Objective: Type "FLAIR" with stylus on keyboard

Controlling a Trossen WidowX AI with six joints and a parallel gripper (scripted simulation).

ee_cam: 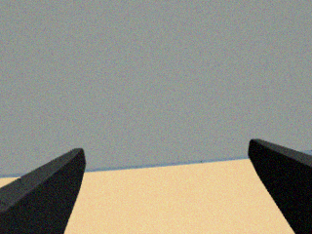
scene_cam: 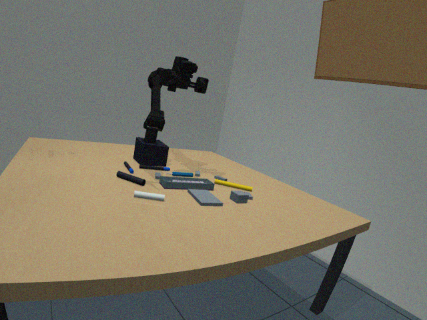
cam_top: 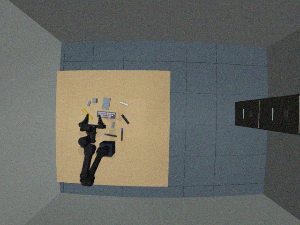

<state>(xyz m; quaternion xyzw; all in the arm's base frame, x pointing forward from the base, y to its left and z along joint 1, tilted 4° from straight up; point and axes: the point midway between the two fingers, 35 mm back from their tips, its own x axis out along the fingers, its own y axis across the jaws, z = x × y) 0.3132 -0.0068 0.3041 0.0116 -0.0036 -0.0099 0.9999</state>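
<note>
The blue stylus is 380 mm below my gripper tip, 160 mm behind it and 70 mm to the left of it. From my gripper tip the other things lie so: black cylinder: 370 mm below, 160 mm to the right, 50 mm behind; small grey block: 380 mm below, 130 mm behind, 20 mm to the right; grey pad: 380 mm below, 110 mm ahead, 70 mm to the left.
</note>
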